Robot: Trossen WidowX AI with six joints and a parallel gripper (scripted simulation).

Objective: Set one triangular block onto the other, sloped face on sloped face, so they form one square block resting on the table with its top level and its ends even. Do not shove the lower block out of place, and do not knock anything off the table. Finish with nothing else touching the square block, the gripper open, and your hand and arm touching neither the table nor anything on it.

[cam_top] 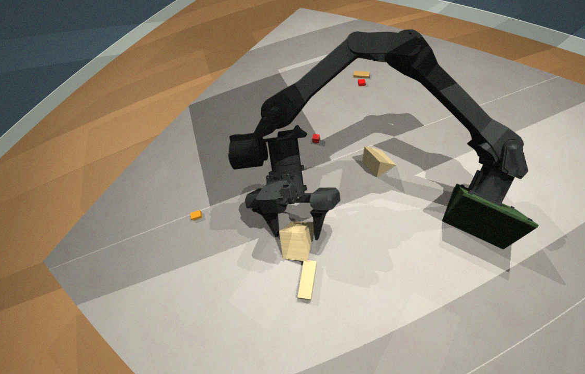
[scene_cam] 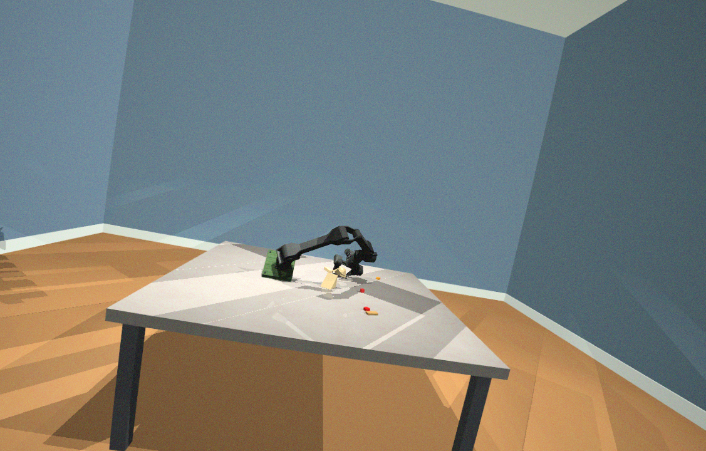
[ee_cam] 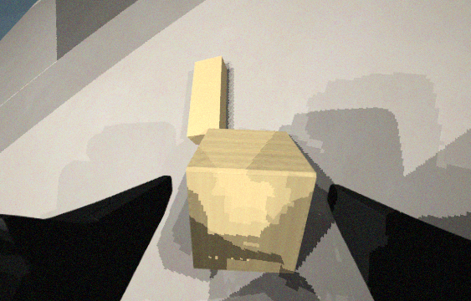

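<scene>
Right now my gripper tip is 70 mm past the pale yellow flat bar, 50 mm to the right of it and 10 mm above it. Round my gripper tip: red cube 240 mm to the right, 140 mm ahead, 10 mm below; small orange block 230 mm ahead, 100 mm to the left, 20 mm below.
</scene>
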